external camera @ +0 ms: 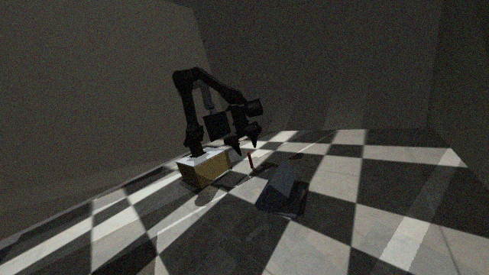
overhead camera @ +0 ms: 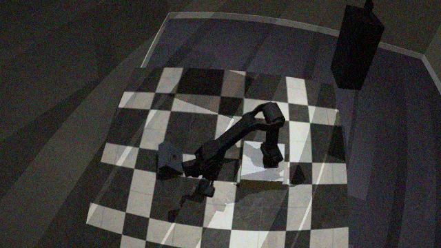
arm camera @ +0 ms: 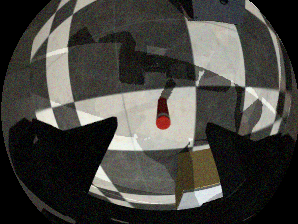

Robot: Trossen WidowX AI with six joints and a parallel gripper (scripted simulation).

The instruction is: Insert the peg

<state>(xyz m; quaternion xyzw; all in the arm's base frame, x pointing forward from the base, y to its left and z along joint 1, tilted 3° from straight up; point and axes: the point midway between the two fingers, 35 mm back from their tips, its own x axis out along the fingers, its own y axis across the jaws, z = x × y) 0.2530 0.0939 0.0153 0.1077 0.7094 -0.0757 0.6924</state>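
My gripper tip is 30 mm above the red peg. The rest, counted from my gripper tip: dark sloped panel (190 mm ahead, 140 mm to the right, 40 mm below).
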